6 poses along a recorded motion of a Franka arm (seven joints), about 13 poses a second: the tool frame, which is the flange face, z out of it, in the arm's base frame.
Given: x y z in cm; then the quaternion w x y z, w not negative.
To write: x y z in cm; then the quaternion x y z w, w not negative. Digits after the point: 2 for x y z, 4 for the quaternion.
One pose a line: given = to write
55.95, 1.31, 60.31, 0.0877, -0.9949, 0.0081, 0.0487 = 55.95, 1.31, 60.31, -0.9949, 0.0081, 0.0487, 0.0877
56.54, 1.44, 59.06, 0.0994, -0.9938, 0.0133, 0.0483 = 56.54, 1.44, 59.06, -0.9938, 0.0133, 0.0483, 0.0994
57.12, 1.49, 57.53, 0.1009, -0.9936, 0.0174, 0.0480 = 57.12, 1.49, 57.53, -0.9936, 0.0174, 0.0480, 0.1009
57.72, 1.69, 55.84, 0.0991, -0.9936, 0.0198, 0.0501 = 57.72, 1.69, 55.84, -0.9936, 0.0198, 0.0501, 0.0991
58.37, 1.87, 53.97, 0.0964, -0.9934, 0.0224, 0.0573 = 58.37, 1.87, 53.97, -0.9934, 0.0224, 0.0573, 0.0964
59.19, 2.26, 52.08, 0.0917, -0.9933, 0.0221, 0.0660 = 59.19, 2.26, 52.08, -0.9933, 0.0221, 0.0660, 0.0917
